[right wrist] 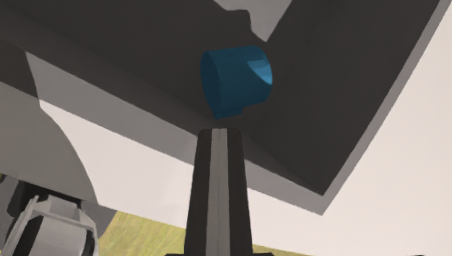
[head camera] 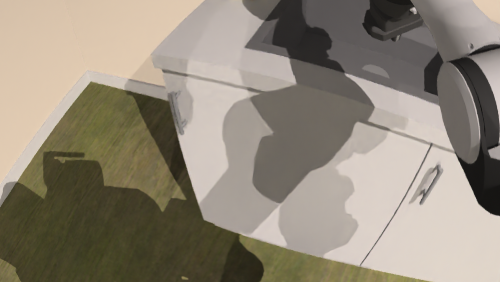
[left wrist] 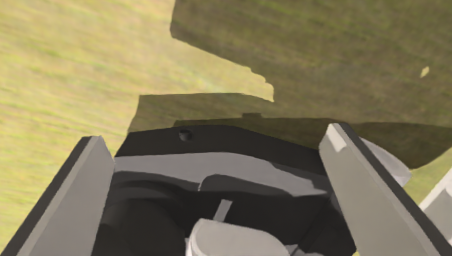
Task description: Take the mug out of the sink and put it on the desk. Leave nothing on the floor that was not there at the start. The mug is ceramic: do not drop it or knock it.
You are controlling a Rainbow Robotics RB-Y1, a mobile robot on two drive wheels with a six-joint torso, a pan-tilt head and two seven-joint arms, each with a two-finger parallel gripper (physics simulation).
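Note:
The blue mug lies on its side on the dark floor of the sink, near one corner, in the right wrist view. Its handle side faces the near wall. The mug does not show in the head view. My right gripper is shut and empty, its fingers pressed together; in the right wrist view the tips appear just below the mug, and how far above it they are I cannot tell. My left gripper is open wide and empty, over the floor and the robot's own base. The desk cannot be made out.
The white counter surrounds the sink. Cabinet doors with handles stand below it. The green floor lies in front and at the left, beside a beige wall. Robot shadows fall across floor and cabinet.

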